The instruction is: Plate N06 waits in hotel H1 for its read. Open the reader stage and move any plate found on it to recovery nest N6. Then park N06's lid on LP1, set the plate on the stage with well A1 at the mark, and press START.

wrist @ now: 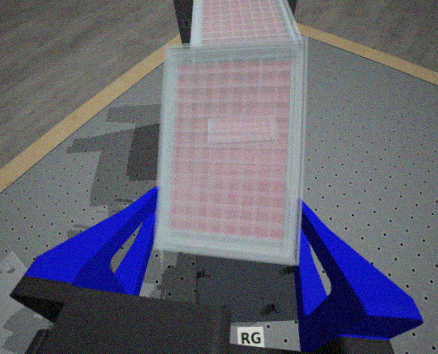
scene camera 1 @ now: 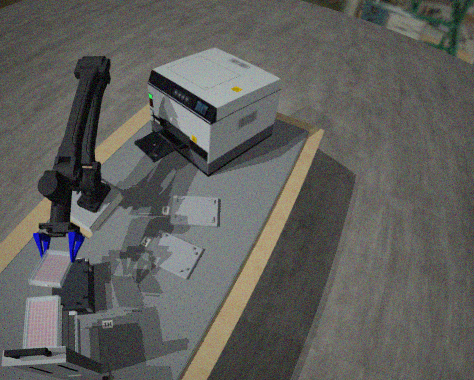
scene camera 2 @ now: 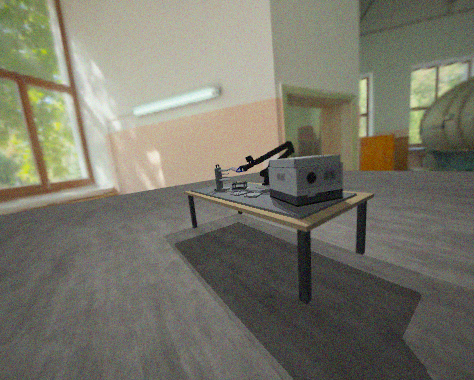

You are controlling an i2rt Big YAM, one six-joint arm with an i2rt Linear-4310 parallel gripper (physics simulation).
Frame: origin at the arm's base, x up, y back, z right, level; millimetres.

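Seen in the pictures: gripper, between the fingertips: (wrist: 226,198) (scene camera 1: 58,262) (scene camera 2: 237,171); arm's base, origin of its link: (scene camera 1: 94,196) (scene camera 2: 268,184).
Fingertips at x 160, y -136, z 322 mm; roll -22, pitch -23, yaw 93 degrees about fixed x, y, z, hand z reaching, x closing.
Observation:
Pixels of each thing's top centre, then the offset from my fingertips to it. "spot": a spot on its surface instead.
- second pink plate, centre of its top: (wrist: 240,5) (scene camera 1: 40,322) dx +34, dy -68, dz +156 mm
- reader, centre of its top: (scene camera 1: 215,72) (scene camera 2: 301,157) dx +113, dy -135, dz -858 mm
- H1 label, a spot on its surface: (scene camera 1: 107,324) spot: dx -198, dy -126, dz +63 mm
My gripper (scene camera 1: 58,257) (wrist: 226,198) is shut on a clear lidded plate with pink wells (scene camera 1: 51,271) (wrist: 240,165), holding it by its long sides, raised near the black stand (scene camera 1: 80,287) (wrist: 245,290) marked RG. No plate name is readable. A second pink plate (scene camera 1: 43,322) (wrist: 242,20) is at the hotel (scene camera 1: 35,356) (scene camera 2: 218,178), beyond the held plate in the wrist view. The reader (scene camera 1: 215,85) (scene camera 2: 306,177) has its black stage (scene camera 1: 156,146) out in front; no plate shows on it. Two white nests (scene camera 1: 199,211) (scene camera 1: 181,256) hold no plate; their labels are unreadable.
The black arm (scene camera 1: 82,120) (scene camera 2: 270,152) rises from the table's left side in scene camera 1. Its base stands near a pale slab (scene camera 1: 107,210). The wooden table edge (scene camera 1: 260,250) runs along the right. An H1 label (scene camera 1: 107,324) lies beside the hotel.

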